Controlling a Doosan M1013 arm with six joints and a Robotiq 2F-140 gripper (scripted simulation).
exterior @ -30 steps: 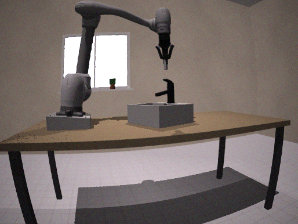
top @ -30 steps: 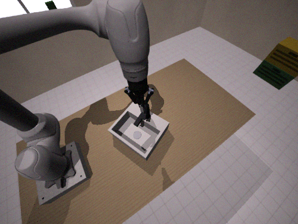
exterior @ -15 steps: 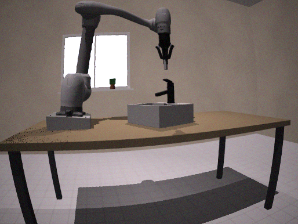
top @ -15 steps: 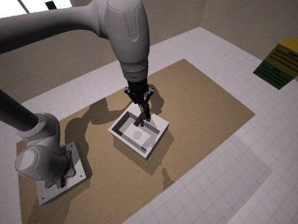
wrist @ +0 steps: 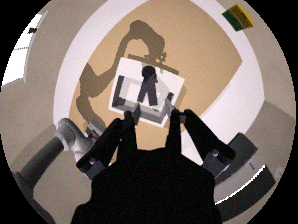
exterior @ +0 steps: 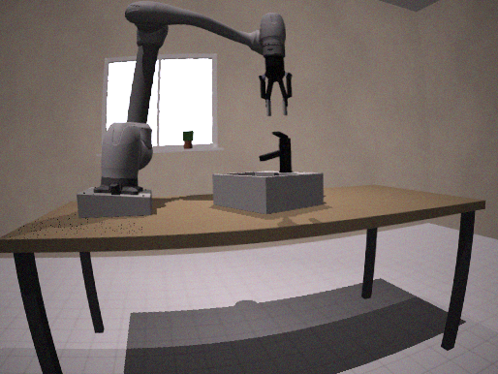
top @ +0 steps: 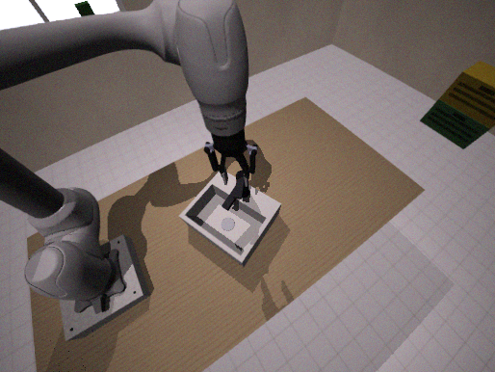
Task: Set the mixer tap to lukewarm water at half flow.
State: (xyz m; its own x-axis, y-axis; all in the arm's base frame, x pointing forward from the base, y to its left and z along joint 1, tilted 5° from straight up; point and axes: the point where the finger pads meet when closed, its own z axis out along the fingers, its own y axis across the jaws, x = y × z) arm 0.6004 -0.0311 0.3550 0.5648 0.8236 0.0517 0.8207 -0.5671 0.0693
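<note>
My gripper is now 3 cm short of the black mixer tap, 5 cm to the right of it and 15 cm above it. The rest, counted from my hand: sink basin (6 cm behind, 2 cm to the left, 34 cm below).
</note>
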